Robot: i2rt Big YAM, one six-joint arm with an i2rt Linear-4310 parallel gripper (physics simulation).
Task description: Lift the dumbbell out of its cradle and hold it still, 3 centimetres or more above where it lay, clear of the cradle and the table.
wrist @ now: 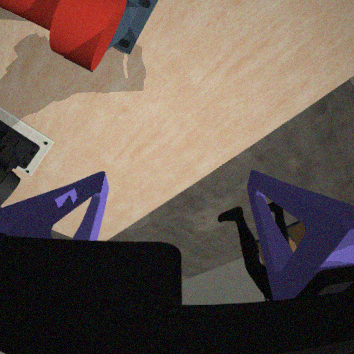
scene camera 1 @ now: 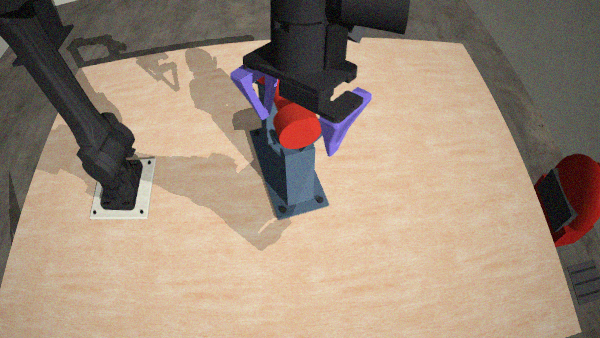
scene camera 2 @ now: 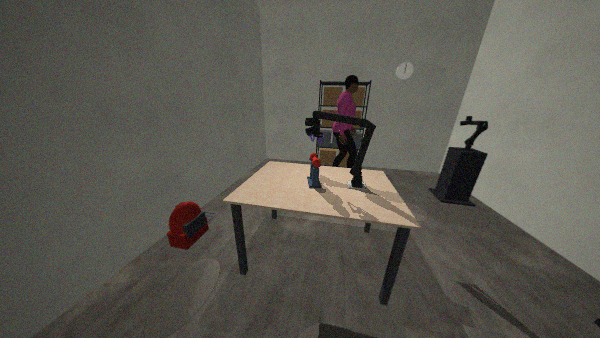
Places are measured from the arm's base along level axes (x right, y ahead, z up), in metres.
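Where they show: gripper, fingertip midpoint: [wrist: 177,178] [scene camera 1: 297,134] [scene camera 2: 316,143]; arm's base at its link origin: [wrist: 11,142] [scene camera 1: 122,186] [scene camera 2: 356,184].
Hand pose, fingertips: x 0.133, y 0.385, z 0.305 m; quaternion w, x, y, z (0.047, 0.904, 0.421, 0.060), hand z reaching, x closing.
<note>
Each offset is from my fingertips to the centre of the thing. Level surfaces: height alone.
The red dumbbell @(dx -0.179, dy -0.020, dz -0.104 m) [scene camera 1: 300,127] [scene camera 2: 315,160] [wrist: 87,32] lies in the top of the blue-grey cradle @(dx -0.179, dy -0.020, dz -0.213 m) [scene camera 1: 300,175] [scene camera 2: 314,178] [wrist: 131,25], which stands on the wooden table @(dz -0.313 m) [scene camera 1: 425,250] [scene camera 2: 270,187] [wrist: 200,100]. My gripper [scene camera 1: 298,135] [scene camera 2: 316,138] [wrist: 177,178] is open and empty, with its purple fingers wide apart. In scene camera 2 it hangs above the dumbbell with a gap. In the wrist view the dumbbell is at the top left, outside the space between the fingertips. The gripper body hides the dumbbell's far part in scene camera 1.
The arm's white base plate [scene camera 1: 145,195] [wrist: 42,145] is fixed to the table beside the cradle. A red rounded object [scene camera 1: 582,195] [scene camera 2: 185,220] is beyond the table edge. A person in pink [scene camera 2: 346,107] stands behind the table. A dark pedestal [scene camera 2: 460,175] carries another arm.
</note>
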